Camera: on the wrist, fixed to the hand. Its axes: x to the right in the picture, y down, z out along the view.
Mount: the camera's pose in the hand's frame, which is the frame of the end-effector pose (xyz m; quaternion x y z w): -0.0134 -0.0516 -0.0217 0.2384 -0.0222 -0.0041 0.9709
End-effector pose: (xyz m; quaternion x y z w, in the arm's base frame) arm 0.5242 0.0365 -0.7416 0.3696 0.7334 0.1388 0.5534
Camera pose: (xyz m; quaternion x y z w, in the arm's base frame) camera 0.4858 -0.0039 -0.7561 0.4909 0.7344 -0.0506 0.4660
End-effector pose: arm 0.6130 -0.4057 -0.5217 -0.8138 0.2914 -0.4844 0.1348
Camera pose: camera 0.6071 -0.3553 -0.4946 -0.7699 0.1611 -0.5223 0.3294
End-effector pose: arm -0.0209 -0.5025 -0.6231 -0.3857 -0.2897 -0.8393 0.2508
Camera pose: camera -0.0573 -0.4782 -0.6604 -0.3321 -0.4885 -0.7383 0.3256
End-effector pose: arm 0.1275 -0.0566 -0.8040 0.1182 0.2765 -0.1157 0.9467
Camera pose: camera 0.0911 -0.0971 -0.8226 0.3367 0.2203 -0.1848 0.8966
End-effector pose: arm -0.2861 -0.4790 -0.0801 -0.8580 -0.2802 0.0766 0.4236
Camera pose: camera -0.3107 -0.4762 -0.0281 -0.7292 -0.2667 0.1585 0.6099
